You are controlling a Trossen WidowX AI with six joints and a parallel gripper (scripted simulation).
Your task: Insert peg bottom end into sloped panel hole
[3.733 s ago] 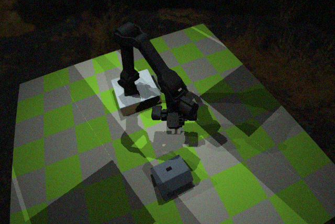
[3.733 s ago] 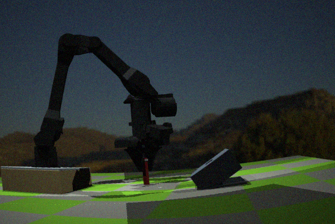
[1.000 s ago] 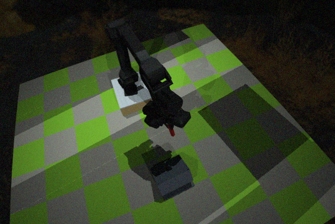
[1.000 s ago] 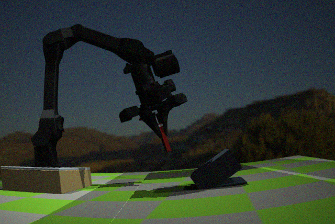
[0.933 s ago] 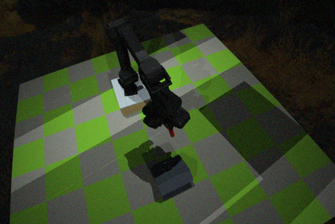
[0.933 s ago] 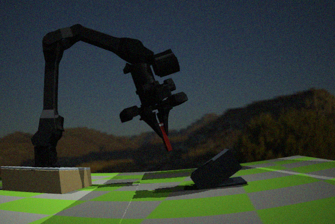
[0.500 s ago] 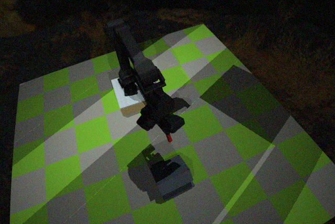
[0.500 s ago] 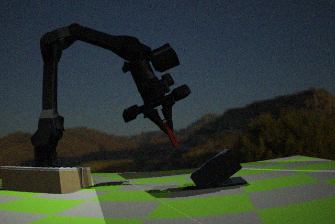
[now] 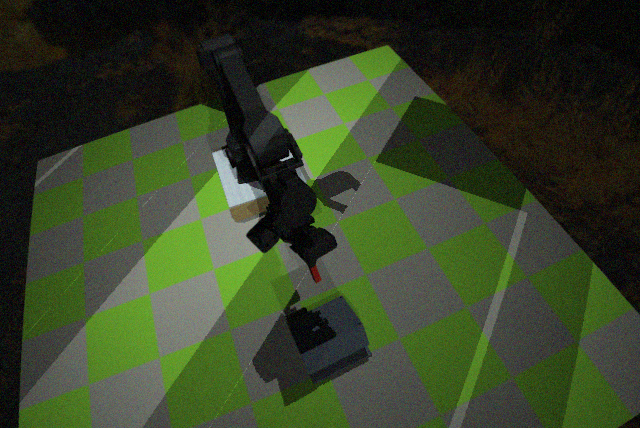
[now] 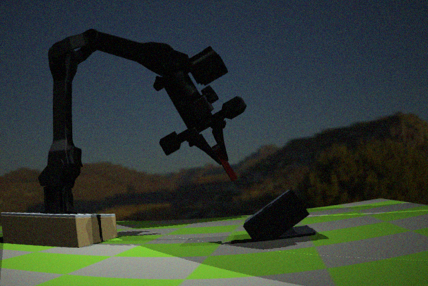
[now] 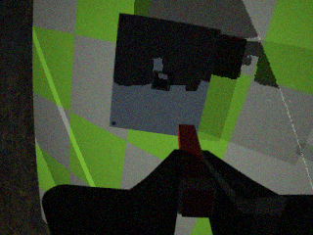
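The sloped panel is 12 cm below my gripper tip and 9 cm ahead of it. The rest, counted from my gripper tip: red peg (1 cm behind, 1 cm above).
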